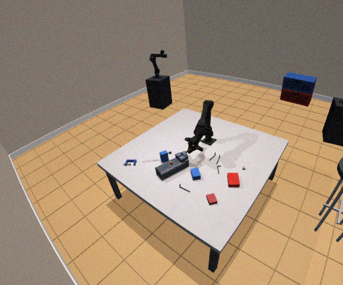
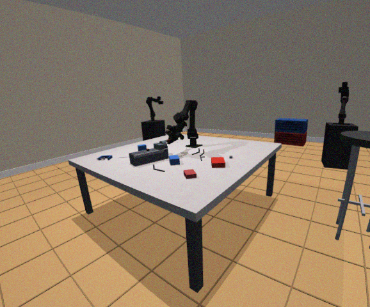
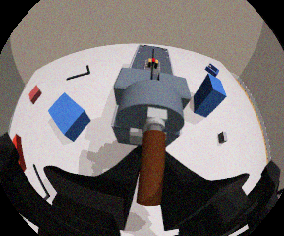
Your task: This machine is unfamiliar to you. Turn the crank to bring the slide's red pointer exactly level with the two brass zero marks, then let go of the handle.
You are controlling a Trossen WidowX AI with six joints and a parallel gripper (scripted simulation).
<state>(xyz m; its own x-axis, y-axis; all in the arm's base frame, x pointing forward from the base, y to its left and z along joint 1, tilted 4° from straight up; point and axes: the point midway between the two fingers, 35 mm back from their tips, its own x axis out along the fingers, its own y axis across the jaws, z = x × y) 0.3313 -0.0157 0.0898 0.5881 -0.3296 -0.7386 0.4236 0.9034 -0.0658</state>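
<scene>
Now: the brown crank handle 2 cm behind my gripper tip, 1 cm to the left of it and 3 cm above it. Round my gripper tip: red pointer 15 cm ahead, 7 cm to the right, 1 cm below.
</scene>
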